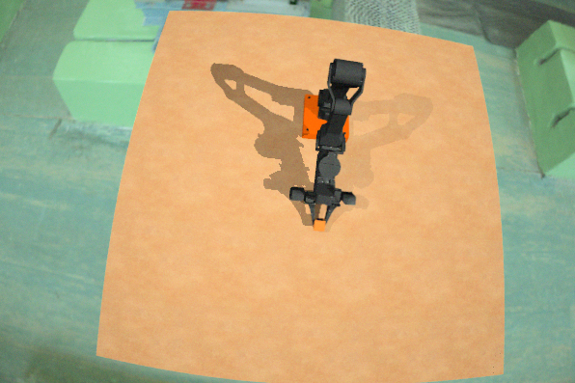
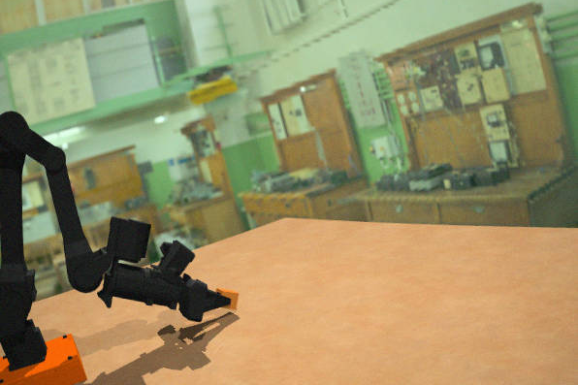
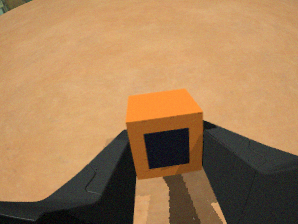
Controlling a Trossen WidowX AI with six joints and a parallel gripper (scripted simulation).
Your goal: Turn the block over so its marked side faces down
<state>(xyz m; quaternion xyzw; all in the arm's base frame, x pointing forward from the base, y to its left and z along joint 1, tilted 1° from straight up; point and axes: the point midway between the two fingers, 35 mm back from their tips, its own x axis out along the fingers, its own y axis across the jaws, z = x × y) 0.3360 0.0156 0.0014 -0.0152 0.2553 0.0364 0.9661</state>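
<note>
My gripper tip is 10 mm past the orange block and 10 mm below it.
</note>
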